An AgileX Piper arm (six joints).
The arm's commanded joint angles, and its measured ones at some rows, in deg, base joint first. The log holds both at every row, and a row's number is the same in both.
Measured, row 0: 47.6 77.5 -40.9 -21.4 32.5 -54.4
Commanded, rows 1 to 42: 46.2 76.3 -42.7 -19.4 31.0 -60.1; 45.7 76.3 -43.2 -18.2 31.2 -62.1; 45.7 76.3 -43.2 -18.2 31.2 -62.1; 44.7 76.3 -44.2 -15.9 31.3 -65.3; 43.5 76.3 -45.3 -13.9 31.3 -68.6; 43.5 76.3 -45.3 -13.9 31.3 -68.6; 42.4 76.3 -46.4 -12.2 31.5 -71.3; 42.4 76.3 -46.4 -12.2 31.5 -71.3; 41.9 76.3 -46.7 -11.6 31.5 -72.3; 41.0 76.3 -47.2 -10.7 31.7 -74.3; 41.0 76.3 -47.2 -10.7 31.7 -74.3; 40.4 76.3 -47.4 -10.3 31.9 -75.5; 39.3 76.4 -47.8 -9.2 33.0 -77.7; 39.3 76.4 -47.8 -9.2 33.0 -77.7; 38.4 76.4 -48.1 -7.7 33.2 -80.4; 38.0 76.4 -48.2 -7.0 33.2 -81.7; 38.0 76.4 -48.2 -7.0 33.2 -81.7; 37.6 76.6 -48.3 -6.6 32.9 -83.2; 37.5 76.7 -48.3 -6.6 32.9 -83.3; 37.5 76.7 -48.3 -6.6 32.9 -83.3; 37.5 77.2 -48.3 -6.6 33.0 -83.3; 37.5 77.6 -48.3 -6.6 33.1 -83.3; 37.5 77.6 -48.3 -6.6 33.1 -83.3; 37.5 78.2 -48.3 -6.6 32.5 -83.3; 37.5 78.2 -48.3 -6.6 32.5 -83.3; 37.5 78.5 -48.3 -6.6 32.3 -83.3; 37.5 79.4 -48.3 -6.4 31.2 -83.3; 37.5 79.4 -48.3 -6.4 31.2 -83.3; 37.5 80.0 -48.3 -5.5 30.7 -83.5; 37.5 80.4 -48.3 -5.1 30.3 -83.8; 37.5 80.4 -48.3 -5.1 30.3 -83.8; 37.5 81.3 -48.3 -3.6 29.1 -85.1; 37.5 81.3 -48.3 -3.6 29.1 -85.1; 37.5 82.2 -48.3 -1.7 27.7 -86.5; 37.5 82.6 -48.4 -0.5 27.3 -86.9; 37.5 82.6 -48.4 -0.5 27.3 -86.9; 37.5 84.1 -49.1 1.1 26.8 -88.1; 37.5 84.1 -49.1 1.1 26.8 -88.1; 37.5 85.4 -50.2 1.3 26.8 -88.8; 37.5 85.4 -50.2 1.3 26.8 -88.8; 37.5 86.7 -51.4 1.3 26.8 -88.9; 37.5 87.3 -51.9 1.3 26.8 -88.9
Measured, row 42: 37.8 86.4 -49.6 0.3 30.3 -87.8
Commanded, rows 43 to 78: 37.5 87.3 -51.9 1.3 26.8 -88.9; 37.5 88.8 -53.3 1.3 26.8 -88.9; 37.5 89.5 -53.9 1.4 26.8 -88.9; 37.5 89.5 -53.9 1.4 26.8 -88.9; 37.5 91.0 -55.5 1.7 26.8 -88.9; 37.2 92.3 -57.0 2.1 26.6 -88.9; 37.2 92.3 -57.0 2.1 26.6 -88.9; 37.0 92.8 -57.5 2.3 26.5 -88.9; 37.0 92.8 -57.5 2.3 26.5 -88.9; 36.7 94.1 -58.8 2.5 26.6 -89.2; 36.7 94.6 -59.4 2.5 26.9 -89.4; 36.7 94.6 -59.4 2.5 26.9 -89.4; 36.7 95.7 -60.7 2.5 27.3 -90.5; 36.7 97.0 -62.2 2.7 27.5 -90.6; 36.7 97.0 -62.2 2.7 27.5 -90.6; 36.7 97.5 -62.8 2.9 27.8 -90.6; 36.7 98.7 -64.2 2.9 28.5 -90.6; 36.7 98.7 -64.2 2.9 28.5 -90.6; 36.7 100.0 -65.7 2.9 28.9 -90.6; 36.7 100.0 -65.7 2.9 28.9 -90.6; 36.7 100.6 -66.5 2.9 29.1 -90.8; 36.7 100.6 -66.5 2.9 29.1 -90.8; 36.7 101.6 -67.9 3.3 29.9 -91.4; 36.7 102.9 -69.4 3.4 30.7 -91.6; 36.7 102.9 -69.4 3.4 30.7 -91.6; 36.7 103.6 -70.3 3.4 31.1 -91.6; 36.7 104.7 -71.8 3.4 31.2 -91.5; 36.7 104.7 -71.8 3.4 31.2 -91.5; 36.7 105.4 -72.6 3.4 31.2 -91.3; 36.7 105.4 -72.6 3.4 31.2 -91.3; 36.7 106.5 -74.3 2.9 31.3 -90.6; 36.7 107.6 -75.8 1.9 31.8 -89.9; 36.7 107.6 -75.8 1.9 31.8 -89.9; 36.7 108.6 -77.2 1.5 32.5 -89.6; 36.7 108.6 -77.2 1.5 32.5 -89.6; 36.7 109.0 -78.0 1.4 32.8 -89.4
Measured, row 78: 36.7 108.6 -75.3 2.4 34.8 -90.4
